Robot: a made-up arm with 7 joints. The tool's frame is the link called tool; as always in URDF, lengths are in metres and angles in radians.
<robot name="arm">
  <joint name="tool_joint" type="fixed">
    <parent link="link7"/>
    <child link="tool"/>
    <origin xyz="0 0 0"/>
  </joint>
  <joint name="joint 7" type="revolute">
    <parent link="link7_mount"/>
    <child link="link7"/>
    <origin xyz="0.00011 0.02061 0.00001" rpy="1.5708 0 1.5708"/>
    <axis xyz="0 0 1"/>
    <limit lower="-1.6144" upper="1.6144" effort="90" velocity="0.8"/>
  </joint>
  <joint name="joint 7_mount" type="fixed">
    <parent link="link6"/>
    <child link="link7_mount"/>
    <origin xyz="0.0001 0.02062 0"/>
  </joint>
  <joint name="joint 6" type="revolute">
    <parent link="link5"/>
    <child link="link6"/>
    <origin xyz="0.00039 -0.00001 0.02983" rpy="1.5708 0 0"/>
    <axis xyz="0 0 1"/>
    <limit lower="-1.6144" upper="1.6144" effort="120" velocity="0.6"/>
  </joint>
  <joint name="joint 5" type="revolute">
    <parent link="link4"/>
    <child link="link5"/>
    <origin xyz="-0.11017 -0.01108 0.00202" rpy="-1.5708 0 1.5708"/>
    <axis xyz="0 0 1"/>
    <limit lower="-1.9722" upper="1.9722" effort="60" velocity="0.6"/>
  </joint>
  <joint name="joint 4" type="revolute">
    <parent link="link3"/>
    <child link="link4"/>
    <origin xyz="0 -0.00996 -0.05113" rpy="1.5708 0 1.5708"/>
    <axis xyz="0 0 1"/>
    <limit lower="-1.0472" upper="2.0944" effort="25" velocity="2.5"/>
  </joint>
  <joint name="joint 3" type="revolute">
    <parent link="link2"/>
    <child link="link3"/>
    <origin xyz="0.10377 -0.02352 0.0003" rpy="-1.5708 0 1.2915"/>
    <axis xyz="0 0 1"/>
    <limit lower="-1.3" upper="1.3" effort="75" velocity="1.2"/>
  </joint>
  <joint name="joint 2" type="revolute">
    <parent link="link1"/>
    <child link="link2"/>
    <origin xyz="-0.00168 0.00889 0.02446" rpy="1.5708 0 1.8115"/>
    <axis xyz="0 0 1"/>
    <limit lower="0" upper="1.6" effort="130" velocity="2.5"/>
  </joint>
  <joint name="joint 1" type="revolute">
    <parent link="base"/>
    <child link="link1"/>
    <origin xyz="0 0 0" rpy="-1.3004 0.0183 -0.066"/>
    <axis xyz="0 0 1"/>
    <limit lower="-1.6" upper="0.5" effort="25" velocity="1.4"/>
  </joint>
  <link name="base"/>
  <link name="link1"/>
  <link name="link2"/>
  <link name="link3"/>
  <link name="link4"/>
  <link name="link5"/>
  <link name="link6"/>
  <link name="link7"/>
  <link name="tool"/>
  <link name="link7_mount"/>
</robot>
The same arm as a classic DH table. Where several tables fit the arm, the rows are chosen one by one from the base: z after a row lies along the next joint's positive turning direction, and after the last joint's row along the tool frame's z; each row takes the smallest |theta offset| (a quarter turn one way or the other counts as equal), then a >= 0, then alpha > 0; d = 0 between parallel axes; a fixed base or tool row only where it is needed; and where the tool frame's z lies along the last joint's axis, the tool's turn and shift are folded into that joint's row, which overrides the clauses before.
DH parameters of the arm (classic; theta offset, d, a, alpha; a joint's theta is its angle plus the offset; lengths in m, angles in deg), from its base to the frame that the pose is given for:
base (fixed): -4.07 0 0 -74.51
joint 1: -75.12 0.0245 -0.009 -90
joint 2: 73.99 0.0008 -0.006 90
joint 3: 90 -0.1574 0.01 -90
joint 4: 90 0.002 0.0111 90
joint 5: 0 0.14 -0.0004 -90
joint 6: -90 0 0.0412 90
joint 7: 0 0.0002 0 0
Joint limits (deg, base to tool): -91.67..28.65 0..91.67 -74.48..74.48 -60..120 -113..113 -92.5..92.5 -92.5..92.5

